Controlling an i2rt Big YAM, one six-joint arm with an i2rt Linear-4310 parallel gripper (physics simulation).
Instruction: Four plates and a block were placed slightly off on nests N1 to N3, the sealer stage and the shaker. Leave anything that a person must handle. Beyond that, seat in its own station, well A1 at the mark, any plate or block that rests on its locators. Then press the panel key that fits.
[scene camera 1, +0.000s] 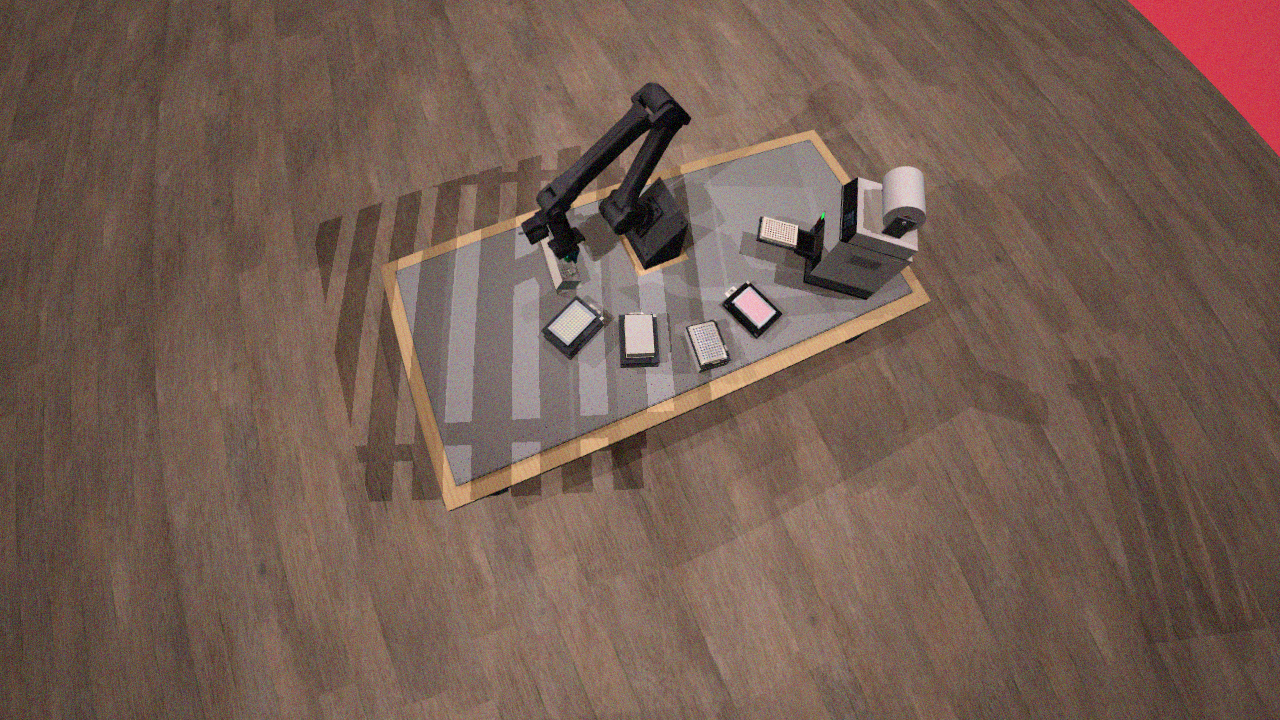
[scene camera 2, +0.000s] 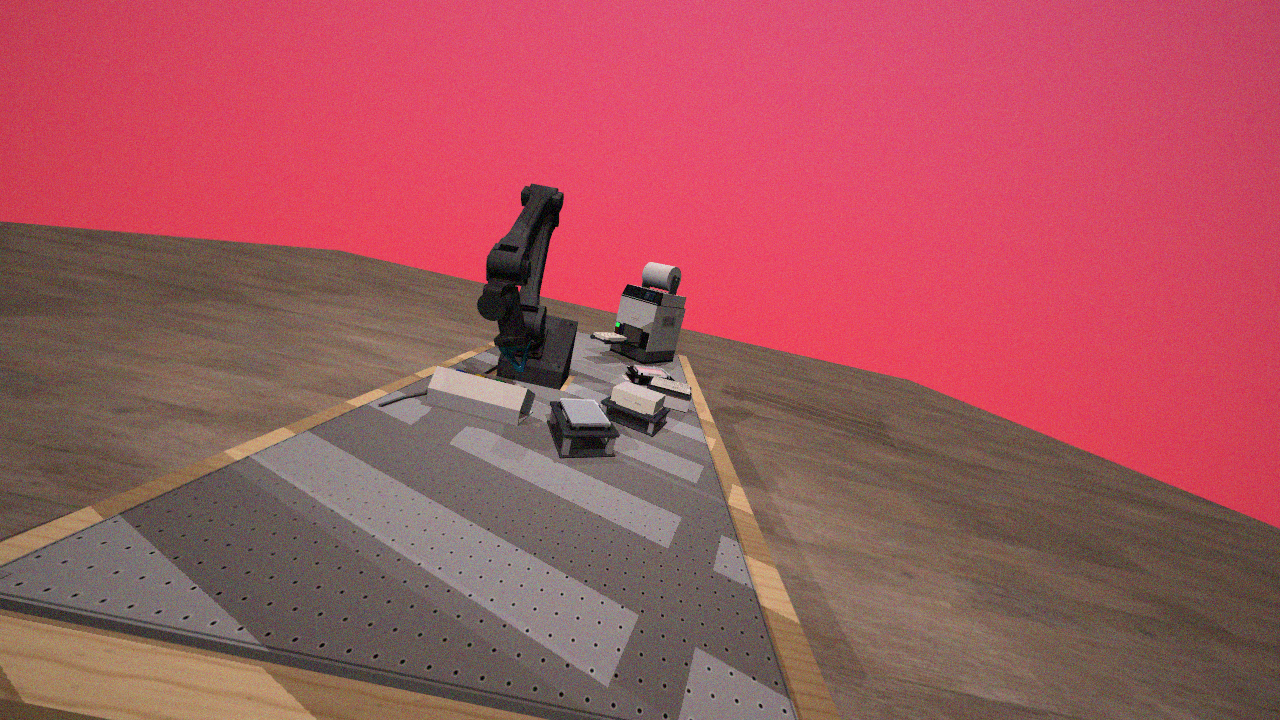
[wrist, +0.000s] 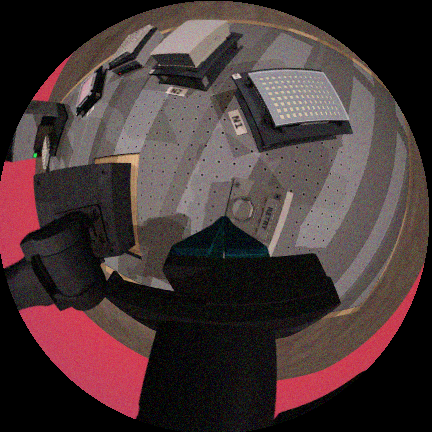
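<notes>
My gripper (scene camera 1: 570, 258) (scene camera 2: 516, 360) (wrist: 224, 221) is shut and empty, low over the key panel (scene camera 1: 565, 279) (scene camera 2: 478, 394) (wrist: 281, 223). The pale RETRY key (wrist: 243, 208) shows beyond the fingertips; they hide the other keys. A gridded plate (scene camera 1: 574, 321) (scene camera 2: 584, 412) (wrist: 300, 97) sits askew on N1 and looks tilted. A plain pale block (scene camera 1: 639, 334) (scene camera 2: 637, 397) (wrist: 192, 42) is on N2. Another gridded plate (scene camera 1: 708, 343) (wrist: 134, 42) rests on a unit with a red light. A pink-topped plate (scene camera 1: 752, 307) (wrist: 86, 89) sits on a black nest. A small plate (scene camera 1: 778, 231) (scene camera 2: 609, 336) (wrist: 45, 151) is on the sealer stage.
The sealer (scene camera 1: 863, 255) (scene camera 2: 651, 326), with a white roll (scene camera 1: 904, 195) (scene camera 2: 661, 275) on top, stands at one end and shows a green light. The arm's dark base (scene camera 1: 657, 228) (scene camera 2: 556, 353) (wrist: 85, 202) stands beside the panel. A wooden rim (scene camera 1: 416, 380) (scene camera 2: 769, 591) edges the table.
</notes>
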